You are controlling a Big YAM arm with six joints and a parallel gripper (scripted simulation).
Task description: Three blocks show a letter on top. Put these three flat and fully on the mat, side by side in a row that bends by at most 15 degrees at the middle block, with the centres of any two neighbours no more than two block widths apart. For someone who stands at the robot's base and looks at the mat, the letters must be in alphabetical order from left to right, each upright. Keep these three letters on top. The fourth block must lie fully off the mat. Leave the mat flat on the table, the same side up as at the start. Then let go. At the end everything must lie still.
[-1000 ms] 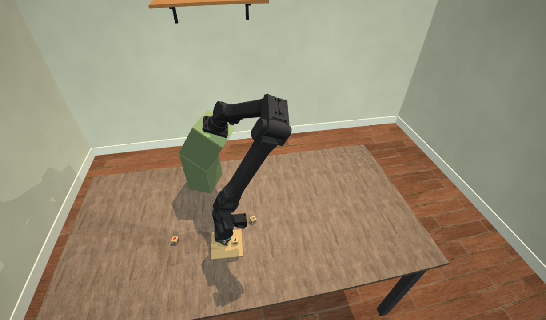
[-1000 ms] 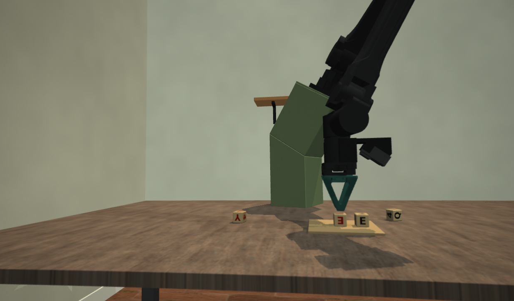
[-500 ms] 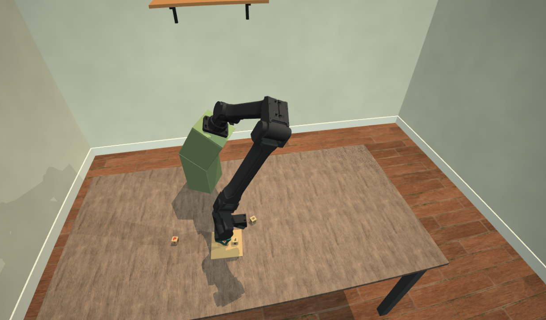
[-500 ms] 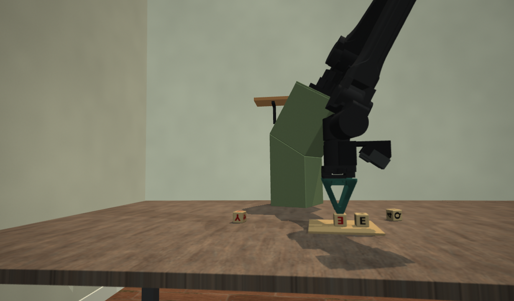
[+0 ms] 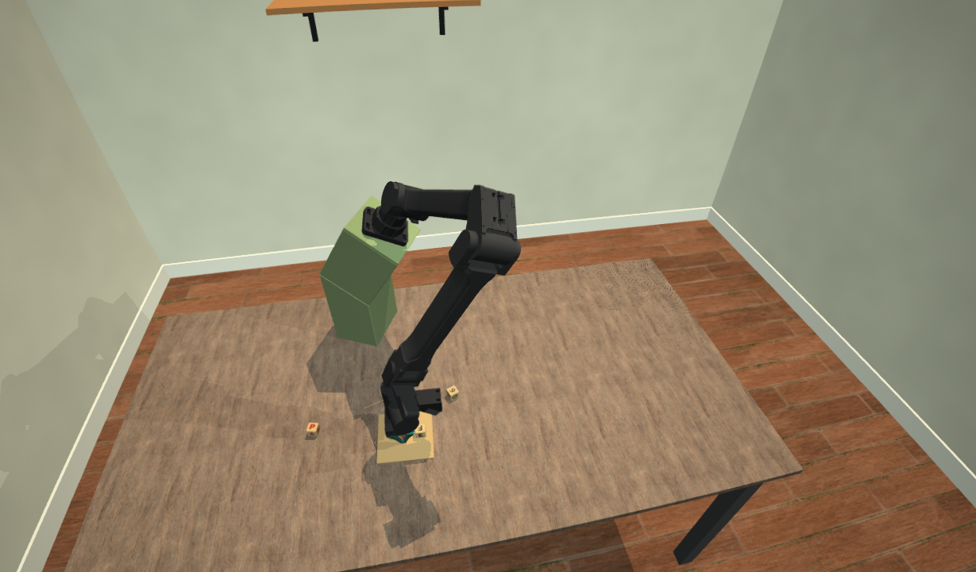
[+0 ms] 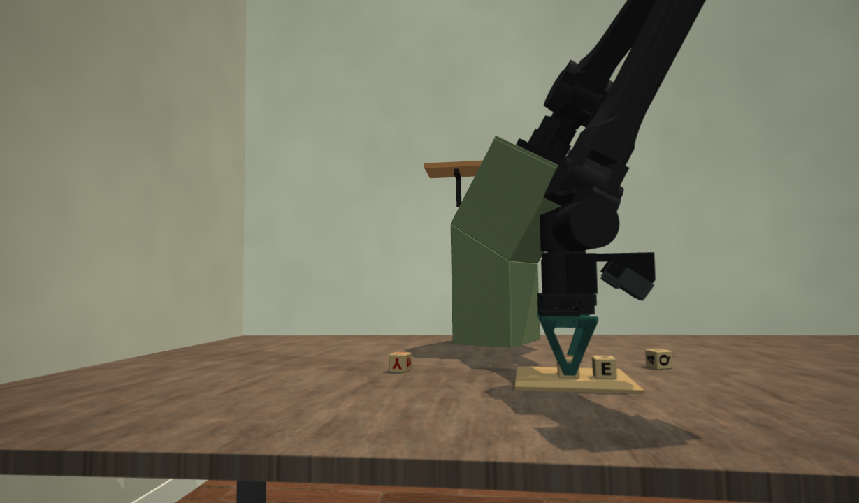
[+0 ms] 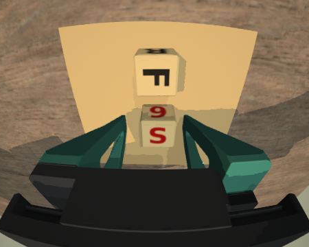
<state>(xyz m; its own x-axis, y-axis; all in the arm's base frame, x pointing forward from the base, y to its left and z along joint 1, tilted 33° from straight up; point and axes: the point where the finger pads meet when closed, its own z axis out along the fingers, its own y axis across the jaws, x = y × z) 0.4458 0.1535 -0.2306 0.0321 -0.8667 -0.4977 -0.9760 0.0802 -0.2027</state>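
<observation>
Right now my hand is 2 cm above the tan mat and 1 cm to the right of it.
</observation>
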